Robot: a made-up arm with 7 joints.
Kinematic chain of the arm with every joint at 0, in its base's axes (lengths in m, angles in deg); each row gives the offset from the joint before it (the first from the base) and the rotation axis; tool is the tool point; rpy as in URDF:
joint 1: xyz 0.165 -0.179 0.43 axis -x
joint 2: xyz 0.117 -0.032 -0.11 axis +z
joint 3: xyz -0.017 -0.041 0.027 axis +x
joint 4: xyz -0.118 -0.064 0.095 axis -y
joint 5: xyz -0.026 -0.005 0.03 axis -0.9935 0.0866 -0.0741
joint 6: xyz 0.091 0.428 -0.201 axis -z
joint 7: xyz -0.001 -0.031 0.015 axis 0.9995 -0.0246 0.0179
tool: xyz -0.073 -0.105 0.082 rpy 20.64 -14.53 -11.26
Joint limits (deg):
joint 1: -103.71..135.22
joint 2: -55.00..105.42
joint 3: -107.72..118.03
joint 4: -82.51..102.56
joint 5: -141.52..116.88
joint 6: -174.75..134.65
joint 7: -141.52..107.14
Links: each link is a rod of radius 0.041 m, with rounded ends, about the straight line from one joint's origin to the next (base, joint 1, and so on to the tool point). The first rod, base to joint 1, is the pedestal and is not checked.
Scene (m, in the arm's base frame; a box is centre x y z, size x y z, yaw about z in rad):
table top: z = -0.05
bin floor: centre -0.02 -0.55 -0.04 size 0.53 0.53 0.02 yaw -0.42
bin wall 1: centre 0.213 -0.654 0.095 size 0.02 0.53 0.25 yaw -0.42
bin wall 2: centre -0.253 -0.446 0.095 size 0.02 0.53 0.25 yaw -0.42
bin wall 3: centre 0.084 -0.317 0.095 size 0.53 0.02 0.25 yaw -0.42
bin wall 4: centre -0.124 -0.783 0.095 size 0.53 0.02 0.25 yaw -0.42
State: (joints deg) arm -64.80 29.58 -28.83 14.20 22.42 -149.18 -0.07
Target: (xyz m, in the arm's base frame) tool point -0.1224 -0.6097 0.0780
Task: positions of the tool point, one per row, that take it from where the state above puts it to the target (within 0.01 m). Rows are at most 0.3 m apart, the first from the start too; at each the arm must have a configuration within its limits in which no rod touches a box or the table.
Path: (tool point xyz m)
1: 0.3917 0.1904 0.1995
2: 0.5546 -0.0129 0.0826
3: 0.6910 -0.2327 0.1947
4: 0.7119 -0.3520 0.4573
5: 0.5826 -0.3615 0.7181
6: 0.5867 -0.4824 0.6538
7: 0.5265 -0.6042 0.5847
8: 0.4046 -0.6987 0.5182
9: 0.2374 -0.7400 0.4606
10: 0.0512 -0.7118 0.4154
11: -0.1224 -0.6097 0.3838
12: -0.1249 -0.6353 0.2226
13: -0.1224 -0.6097 0.0780

